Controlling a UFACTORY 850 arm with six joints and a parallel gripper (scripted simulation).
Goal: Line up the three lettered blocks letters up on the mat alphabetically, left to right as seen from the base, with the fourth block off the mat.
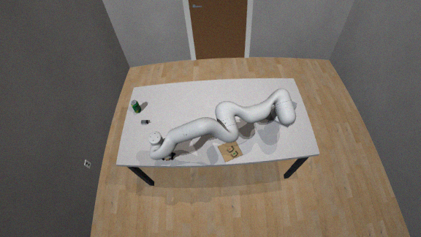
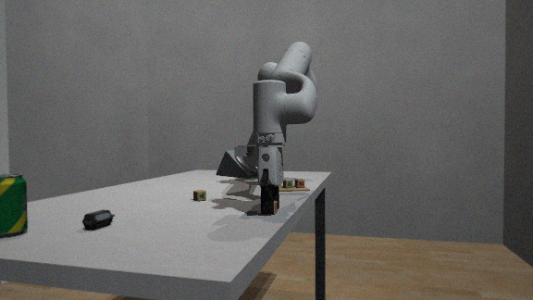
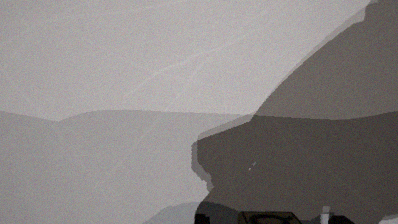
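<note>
My gripper is now 450 mm past the mat, 100 mm to the left of it and 20 mm above it. The rest, counted from my hand: can (380 mm ahead, 430 mm to the right, 40 mm above); black object (260 mm ahead, 300 mm to the right).
</note>
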